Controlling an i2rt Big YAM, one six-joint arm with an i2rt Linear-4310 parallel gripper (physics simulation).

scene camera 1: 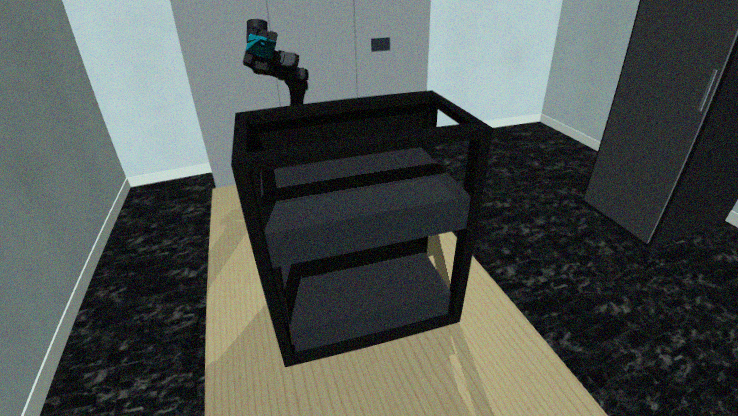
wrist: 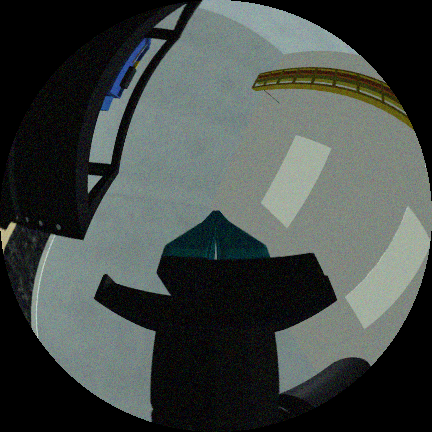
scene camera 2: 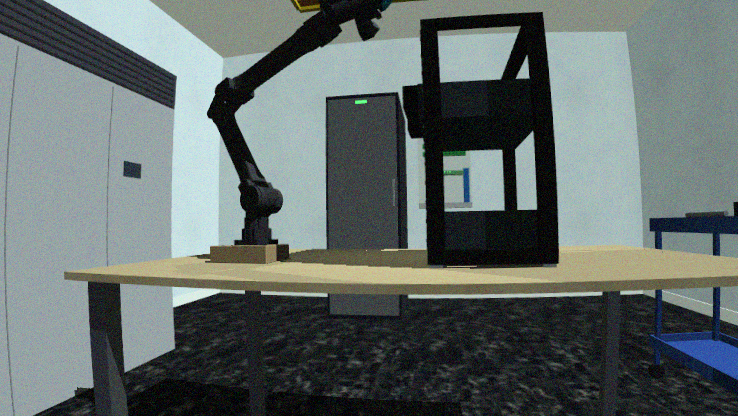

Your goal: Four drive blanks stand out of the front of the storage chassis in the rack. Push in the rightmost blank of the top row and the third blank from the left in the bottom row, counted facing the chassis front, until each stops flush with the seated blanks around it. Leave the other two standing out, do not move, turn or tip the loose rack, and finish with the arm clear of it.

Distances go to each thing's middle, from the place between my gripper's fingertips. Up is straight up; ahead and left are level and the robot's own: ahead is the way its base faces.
Scene:
The black rack (scene camera 1: 339, 197) is 450 mm below my hand, 170 mm to the left of it and 160 mm ahead of it.

